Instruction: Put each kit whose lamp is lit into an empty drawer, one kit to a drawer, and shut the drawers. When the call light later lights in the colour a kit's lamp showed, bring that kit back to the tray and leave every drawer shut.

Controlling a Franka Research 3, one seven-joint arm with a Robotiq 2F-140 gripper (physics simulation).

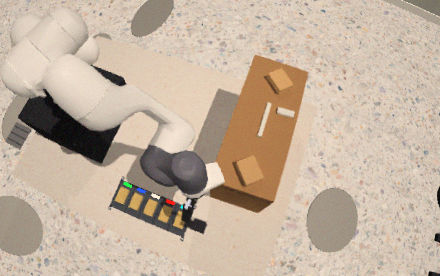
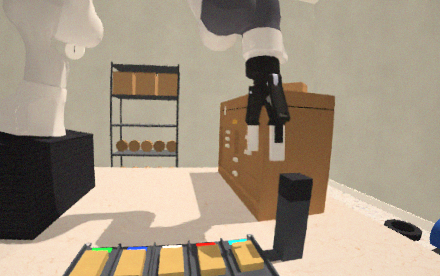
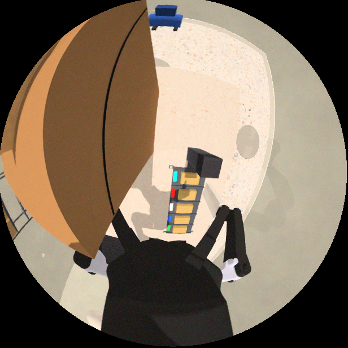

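My gripper [image 1: 188, 207] [image 2: 265, 141] [image 3: 167, 183] is open and empty. It hangs above the tray's cyan end, beside the cabinet's near end. The dark tray [image 1: 116, 204] [image 3: 186, 202] holds several tan kits in a row; their bars are green [image 1: 127, 184] [image 2: 102, 249], blue [image 1: 141, 190] [image 2: 137, 248], white [image 1: 155, 196] [image 2: 172, 246], red [image 1: 170, 202] [image 2: 205, 244] and cyan [image 2: 238, 241] [image 3: 175, 176]. The brown cabinet [image 1: 250, 135] [image 2: 305, 150] has pale handles on its front; its drawers look shut, with parts seen obliquely.
A black post [image 1: 197, 226] [image 2: 294, 215] [image 3: 205, 163] stands at the cyan end; its top shows no lit colour. Two tan blocks [image 1: 280, 81] [image 1: 249, 170], a white bar [image 1: 264, 120] and a white block [image 1: 285, 112] lie on the cabinet. A shelf rack [image 2: 111, 115] stands behind.
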